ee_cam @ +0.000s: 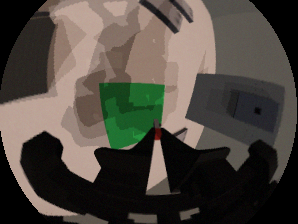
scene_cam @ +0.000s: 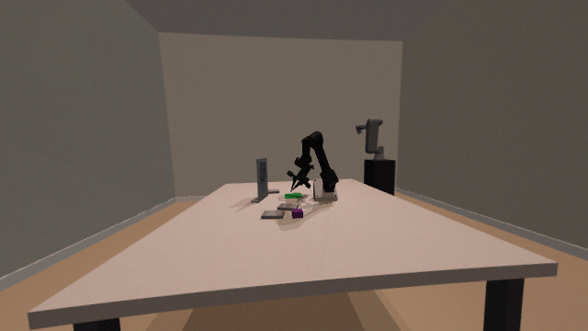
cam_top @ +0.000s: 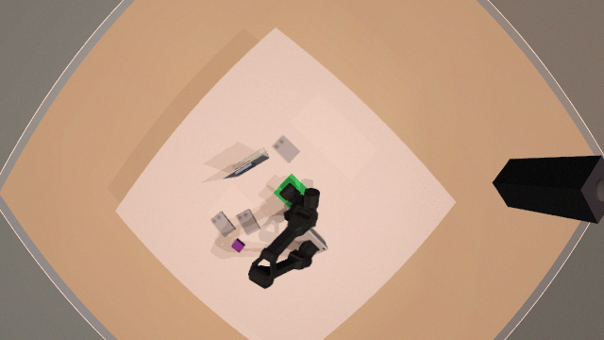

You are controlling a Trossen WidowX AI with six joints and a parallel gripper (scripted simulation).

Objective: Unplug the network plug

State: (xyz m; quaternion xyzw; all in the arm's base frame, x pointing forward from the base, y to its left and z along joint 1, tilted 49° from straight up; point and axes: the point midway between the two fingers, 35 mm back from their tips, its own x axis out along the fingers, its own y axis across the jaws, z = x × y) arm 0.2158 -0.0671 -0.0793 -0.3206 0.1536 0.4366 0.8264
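Right now the green marked square is 50 mm below my gripper tip and 10 mm behind it. Round my gripper tip: grey upright panel (200 mm ahead, 80 mm above, 50 mm to the left); then network plug (right at my gripper tip).
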